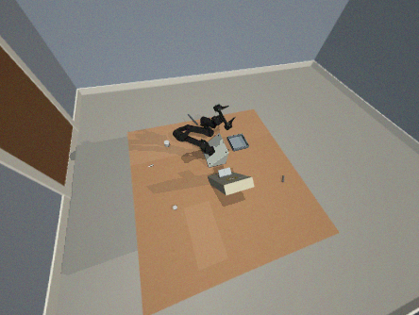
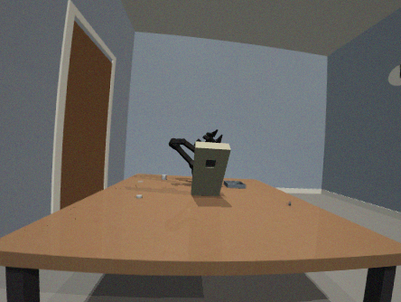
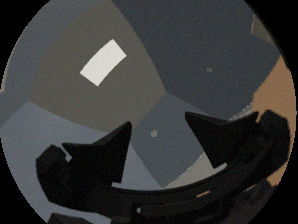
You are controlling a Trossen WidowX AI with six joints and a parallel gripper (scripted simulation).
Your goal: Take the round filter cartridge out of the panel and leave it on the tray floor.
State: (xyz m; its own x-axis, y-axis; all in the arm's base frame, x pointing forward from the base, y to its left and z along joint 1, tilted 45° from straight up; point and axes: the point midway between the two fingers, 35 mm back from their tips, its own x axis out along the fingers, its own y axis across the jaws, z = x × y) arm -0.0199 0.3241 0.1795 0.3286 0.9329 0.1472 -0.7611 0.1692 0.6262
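My gripper tip is now 390 mm short of the round filter cartridge, 130 mm to the left of it and 200 mm above it. Round my gripper tip: tray 40 mm behind, 160 mm to the left, 440 mm below; service panel 350 mm ahead, 130 mm to the right, 280 mm below.
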